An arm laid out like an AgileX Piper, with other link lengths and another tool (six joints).
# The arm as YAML. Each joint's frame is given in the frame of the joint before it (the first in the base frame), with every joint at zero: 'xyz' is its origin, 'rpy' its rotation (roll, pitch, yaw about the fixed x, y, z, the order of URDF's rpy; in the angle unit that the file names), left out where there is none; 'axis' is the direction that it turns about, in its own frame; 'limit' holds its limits. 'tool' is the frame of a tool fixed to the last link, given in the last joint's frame.
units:
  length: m
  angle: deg
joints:
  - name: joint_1
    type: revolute
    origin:
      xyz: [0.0, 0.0, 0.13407]
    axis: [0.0, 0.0, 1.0]
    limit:
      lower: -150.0
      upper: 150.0
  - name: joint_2
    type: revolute
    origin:
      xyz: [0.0, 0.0, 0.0]
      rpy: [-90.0, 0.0, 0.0]
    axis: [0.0, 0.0, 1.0]
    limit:
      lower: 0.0
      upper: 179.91
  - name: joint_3
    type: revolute
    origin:
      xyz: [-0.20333, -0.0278, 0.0]
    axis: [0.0, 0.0, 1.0]
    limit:
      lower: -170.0
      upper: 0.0
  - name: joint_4
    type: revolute
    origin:
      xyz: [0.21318, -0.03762, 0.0]
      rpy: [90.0, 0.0, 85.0]
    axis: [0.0, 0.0, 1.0]
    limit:
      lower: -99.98
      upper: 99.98
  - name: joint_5
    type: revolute
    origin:
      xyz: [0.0, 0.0, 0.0]
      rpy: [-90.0, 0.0, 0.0]
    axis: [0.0, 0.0, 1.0]
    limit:
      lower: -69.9
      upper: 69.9
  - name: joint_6
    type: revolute
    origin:
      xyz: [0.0, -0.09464, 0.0]
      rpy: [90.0, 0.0, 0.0]
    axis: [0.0, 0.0, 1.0]
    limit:
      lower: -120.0
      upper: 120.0
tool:
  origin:
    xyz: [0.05, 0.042, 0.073]
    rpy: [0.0, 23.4, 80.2]
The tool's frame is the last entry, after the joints.
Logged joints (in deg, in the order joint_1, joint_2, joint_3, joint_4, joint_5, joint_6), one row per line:
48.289 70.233 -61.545 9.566 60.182 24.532
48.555 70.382 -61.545 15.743 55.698 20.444
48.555 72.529 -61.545 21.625 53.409 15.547
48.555 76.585 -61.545 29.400 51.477 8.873
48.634 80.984 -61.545 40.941 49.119 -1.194
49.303 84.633 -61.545 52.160 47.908 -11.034
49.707 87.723 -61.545 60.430 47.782 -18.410
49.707 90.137 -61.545 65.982 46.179 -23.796
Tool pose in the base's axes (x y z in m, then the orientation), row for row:
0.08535 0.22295 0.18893 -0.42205 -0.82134 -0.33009 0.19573
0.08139 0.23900 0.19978 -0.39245 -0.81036 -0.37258 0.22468
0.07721 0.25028 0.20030 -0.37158 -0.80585 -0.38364 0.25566
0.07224 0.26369 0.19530 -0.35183 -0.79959 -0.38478 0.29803
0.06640 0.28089 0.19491 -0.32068 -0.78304 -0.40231 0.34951
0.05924 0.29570 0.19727 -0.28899 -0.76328 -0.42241 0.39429
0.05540 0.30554 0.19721 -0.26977 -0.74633 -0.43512 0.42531
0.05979 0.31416 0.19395 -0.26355 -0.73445 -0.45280 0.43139
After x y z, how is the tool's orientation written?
As a quaternion, x y z w.
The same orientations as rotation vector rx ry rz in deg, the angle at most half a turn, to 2 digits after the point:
-67.75 -131.85 -52.99
-62.04 -128.10 -58.90
-57.80 -125.34 -59.67
-53.56 -121.73 -58.58
-47.60 -116.24 -59.72
-42.00 -110.93 -61.39
-38.65 -106.92 -62.34
-37.65 -104.93 -64.69

